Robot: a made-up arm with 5 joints.
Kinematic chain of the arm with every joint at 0, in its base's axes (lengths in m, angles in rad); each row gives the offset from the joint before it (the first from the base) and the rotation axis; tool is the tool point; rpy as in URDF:
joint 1: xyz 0 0 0.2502 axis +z
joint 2: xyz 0 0 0 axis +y
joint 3: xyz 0.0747 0 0.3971 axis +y
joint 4: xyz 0.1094 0 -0.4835 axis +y
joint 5: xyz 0.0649 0 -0.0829 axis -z
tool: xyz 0 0 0 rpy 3.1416 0 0
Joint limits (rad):
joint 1: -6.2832..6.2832
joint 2: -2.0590..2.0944
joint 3: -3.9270..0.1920
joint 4: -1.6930..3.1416
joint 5: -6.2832..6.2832
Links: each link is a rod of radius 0.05 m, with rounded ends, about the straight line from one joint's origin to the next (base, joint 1, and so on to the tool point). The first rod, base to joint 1, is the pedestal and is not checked.
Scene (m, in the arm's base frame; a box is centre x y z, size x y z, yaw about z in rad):
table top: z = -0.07
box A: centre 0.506 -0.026 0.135 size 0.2 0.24 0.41 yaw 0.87
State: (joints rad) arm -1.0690 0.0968 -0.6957 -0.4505 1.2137
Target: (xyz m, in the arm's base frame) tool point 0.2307 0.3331 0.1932
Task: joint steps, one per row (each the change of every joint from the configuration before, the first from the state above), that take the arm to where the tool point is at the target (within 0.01 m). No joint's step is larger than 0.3 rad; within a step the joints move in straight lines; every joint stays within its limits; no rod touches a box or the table.
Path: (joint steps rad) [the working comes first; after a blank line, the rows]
Joints at the target: 0.9651 -0.0147 -0.2509 -0.4755 1.2137
Straight joint move there: touches box A.

1: 0.2878 -0.1073 0.0140 -0.0119 -0.0070
2: 0.2878 -0.1072 0.0141 -0.0118 -0.0070
3: 0.2877 -0.1073 0.0140 -0.0119 -0.0070
4: 0.2878 -0.1072 0.0141 -0.0119 -0.0070
5: 0.2878 -0.1073 0.0140 -0.0119 -0.0070
6: 0.2976 0.2124 0.1873 0.0172 0.0175
7: 0.2976 0.2124 0.1873 0.0172 0.0175

